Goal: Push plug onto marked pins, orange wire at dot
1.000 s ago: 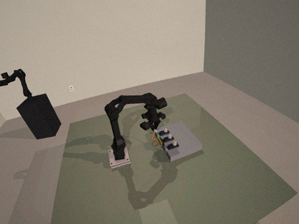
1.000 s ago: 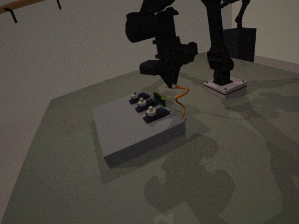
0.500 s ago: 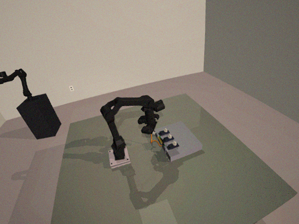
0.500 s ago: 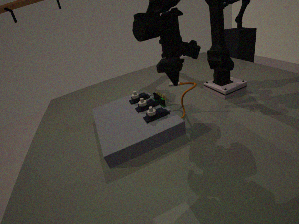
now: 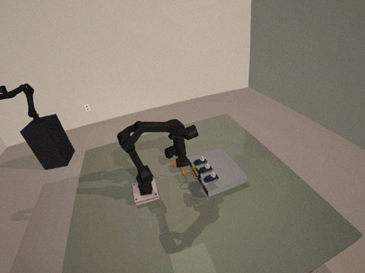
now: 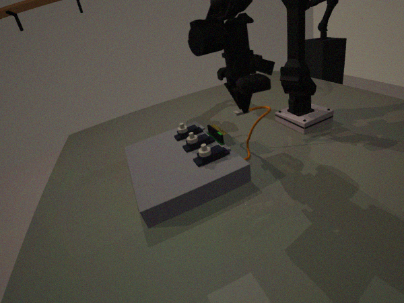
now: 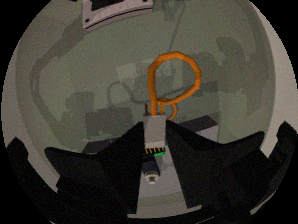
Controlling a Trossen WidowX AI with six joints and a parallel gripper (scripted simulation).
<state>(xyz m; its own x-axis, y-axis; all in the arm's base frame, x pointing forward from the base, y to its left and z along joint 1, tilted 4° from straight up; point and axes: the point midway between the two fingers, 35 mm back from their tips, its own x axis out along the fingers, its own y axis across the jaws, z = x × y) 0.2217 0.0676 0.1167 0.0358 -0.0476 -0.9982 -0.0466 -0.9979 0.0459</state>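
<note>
The green band lies 70 mm ahead of my gripper tip, 10 mm to the left of it and 40 mm below it. From my gripper tip the other things lie so: grey holder block: 230 mm ahead, 90 mm below; dark pin row: 80 mm ahead, 20 mm to the right, 50 mm below.
</note>
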